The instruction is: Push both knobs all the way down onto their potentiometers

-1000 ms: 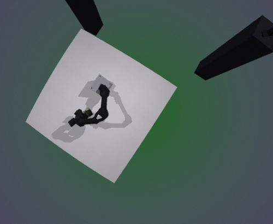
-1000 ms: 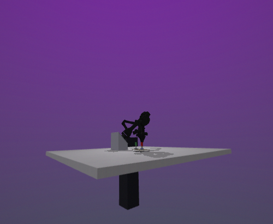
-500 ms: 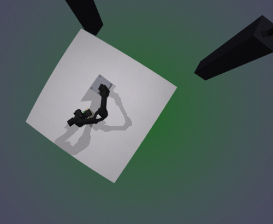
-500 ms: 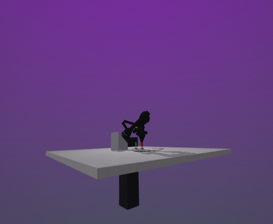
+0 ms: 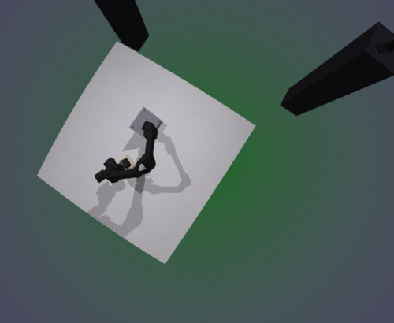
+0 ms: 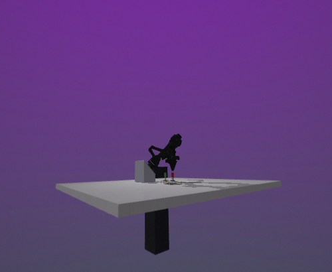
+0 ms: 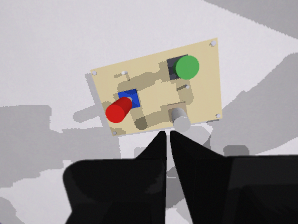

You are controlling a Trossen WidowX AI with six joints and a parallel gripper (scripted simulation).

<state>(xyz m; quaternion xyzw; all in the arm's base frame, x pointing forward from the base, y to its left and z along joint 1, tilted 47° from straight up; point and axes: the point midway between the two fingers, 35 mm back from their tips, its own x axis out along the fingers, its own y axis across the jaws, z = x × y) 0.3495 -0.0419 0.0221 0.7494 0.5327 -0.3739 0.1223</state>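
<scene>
My gripper tip is 40 mm short of the red knob, 30 mm to the left of it and 30 mm above it. The rest, counted from my gripper tip: white knob: 10 mm behind, 10 mm to the left, 50 mm below.
</scene>
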